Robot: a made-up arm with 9 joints.
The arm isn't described. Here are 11 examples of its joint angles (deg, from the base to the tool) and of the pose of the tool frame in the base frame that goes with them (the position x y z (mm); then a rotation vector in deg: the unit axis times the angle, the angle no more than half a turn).
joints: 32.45 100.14 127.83 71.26 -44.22 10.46 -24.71 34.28 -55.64
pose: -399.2 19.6 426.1 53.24 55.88 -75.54
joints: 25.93 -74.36 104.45 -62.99 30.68 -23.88 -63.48 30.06 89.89
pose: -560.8 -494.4 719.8 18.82 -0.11 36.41
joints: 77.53 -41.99 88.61 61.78 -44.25 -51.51 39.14 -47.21 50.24
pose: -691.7 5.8 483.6 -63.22 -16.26 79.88
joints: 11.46 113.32 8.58 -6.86 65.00 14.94 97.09 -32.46 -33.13
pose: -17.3 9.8 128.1 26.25 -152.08 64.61
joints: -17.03 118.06 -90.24 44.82 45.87 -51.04 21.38 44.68 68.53
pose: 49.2 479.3 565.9 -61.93 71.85 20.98
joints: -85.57 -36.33 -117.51 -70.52 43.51 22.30 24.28 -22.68 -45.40
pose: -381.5 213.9 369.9 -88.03 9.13 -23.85
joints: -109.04 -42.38 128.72 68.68 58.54 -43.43 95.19 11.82 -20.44
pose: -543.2 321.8 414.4 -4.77 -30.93 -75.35
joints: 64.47 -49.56 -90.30 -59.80 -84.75 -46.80 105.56 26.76 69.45
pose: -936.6 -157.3 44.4 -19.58 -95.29 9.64
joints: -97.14 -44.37 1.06 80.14 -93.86 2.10 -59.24 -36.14 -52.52
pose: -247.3 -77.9 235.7 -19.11 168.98 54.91
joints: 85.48 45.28 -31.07 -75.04 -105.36 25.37 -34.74 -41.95 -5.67
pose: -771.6 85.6 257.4 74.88 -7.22 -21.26
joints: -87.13 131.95 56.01 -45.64 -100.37 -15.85 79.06 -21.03 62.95
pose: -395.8 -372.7 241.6 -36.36 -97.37 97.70
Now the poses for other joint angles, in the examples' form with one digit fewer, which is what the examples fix.
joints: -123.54 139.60 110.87 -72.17 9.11 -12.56 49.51 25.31 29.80
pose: -119 475 589 -49.8 56.2 112.8
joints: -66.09 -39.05 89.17 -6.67 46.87 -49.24 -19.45 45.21 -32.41
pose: -281 -58 611 -10.2 89.6 -86.3
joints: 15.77 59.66 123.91 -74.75 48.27 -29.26 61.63 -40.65 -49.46
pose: 34 79 197 12.3 96.9 63.0
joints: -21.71 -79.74 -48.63 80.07 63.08 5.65 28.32 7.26 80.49
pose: -891 372 465 29.1 -53.8 -70.8
